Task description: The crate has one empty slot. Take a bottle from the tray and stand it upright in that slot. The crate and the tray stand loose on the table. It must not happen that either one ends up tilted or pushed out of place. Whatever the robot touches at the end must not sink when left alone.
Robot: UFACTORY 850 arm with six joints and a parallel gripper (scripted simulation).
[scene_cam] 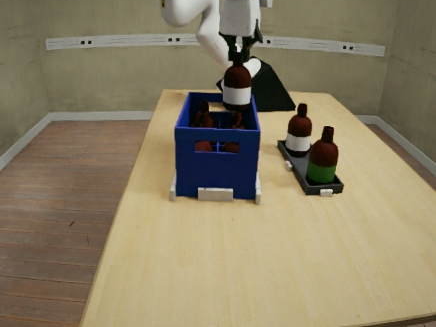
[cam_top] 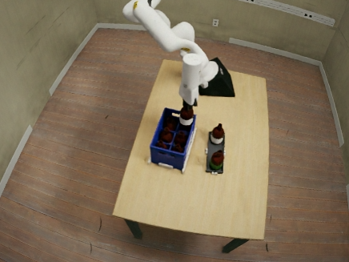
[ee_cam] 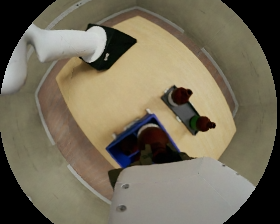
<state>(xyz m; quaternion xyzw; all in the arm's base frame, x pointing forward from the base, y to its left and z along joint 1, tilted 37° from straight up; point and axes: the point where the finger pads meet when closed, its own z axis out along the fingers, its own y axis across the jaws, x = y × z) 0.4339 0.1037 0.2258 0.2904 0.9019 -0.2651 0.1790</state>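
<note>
Right now the blue crate is 210 mm below my hand, 90 mm ahead of it and 50 mm to the right of it. Round my hand: dark tray: 280 mm below, 210 mm to the left, 70 mm ahead.
</note>
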